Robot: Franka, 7 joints.
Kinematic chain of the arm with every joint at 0, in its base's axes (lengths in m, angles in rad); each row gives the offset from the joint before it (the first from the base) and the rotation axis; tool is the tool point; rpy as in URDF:
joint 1: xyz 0 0 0.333 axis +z
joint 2: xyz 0 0 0 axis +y
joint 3: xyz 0 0 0.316 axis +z
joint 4: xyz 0.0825 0 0 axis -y
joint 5: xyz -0.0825 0 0.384 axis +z
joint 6: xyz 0 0 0 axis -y
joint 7: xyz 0.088 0 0 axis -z
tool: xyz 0 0 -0.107 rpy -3.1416 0 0
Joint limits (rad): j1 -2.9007..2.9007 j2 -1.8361..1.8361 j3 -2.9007..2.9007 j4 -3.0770..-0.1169 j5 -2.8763..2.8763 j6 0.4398..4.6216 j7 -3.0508..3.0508
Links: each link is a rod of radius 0.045 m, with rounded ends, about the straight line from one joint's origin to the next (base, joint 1, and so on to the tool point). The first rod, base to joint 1, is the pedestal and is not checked.
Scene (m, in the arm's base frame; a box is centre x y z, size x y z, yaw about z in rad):
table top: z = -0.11
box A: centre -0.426 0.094 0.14 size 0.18 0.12 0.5 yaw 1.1
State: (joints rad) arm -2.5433 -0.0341 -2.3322 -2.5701 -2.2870 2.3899 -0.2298
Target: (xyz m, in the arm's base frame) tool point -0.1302 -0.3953 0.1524
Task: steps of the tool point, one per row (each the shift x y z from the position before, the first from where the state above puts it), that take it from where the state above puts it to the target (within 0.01 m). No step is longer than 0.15 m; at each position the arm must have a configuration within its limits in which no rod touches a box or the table.
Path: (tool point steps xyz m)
1: -0.0825 -0.0406 -0.0491
2: -0.0647 -0.0618 -0.0425
3: -0.0398 -0.0758 -0.0339
4: -0.0112 -0.0805 -0.0237
5: 0.0170 -0.0743 -0.0121
6: -0.0882 -0.0074 0.0239
7: -0.0761 -0.0436 0.0338
8: -0.0501 -0.0763 0.0330
9: -0.0138 -0.0986 0.0221
10: 0.0282 -0.1054 0.0038
11: 0.0697 -0.0947 -0.0167
12: 0.1057 -0.0671 -0.0332

